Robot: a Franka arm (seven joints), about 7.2 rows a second.
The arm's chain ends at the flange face. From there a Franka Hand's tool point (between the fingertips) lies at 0.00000 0.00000 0.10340 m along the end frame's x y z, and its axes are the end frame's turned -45 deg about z.
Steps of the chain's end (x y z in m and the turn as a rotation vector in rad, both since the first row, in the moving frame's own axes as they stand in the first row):
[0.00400 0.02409 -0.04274 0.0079 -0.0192 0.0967]
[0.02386 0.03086 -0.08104 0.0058 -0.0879 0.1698]
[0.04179 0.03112 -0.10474 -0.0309 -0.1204 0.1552]
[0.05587 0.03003 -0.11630 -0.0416 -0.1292 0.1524]
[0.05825 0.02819 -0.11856 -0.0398 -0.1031 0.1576]
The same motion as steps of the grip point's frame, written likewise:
[-0.01493 0.01784 -0.04276 0.0192 -0.0080 0.0967]
[-0.01034 0.03138 -0.08144 0.0663 -0.0581 0.1698]
[-0.00294 0.04420 -0.10554 0.0633 -0.1070 0.1552]
[0.00636 0.05343 -0.11725 0.0619 -0.1208 0.1524]
[0.01124 0.05570 -0.11919 0.0448 -0.1010 0.1576]

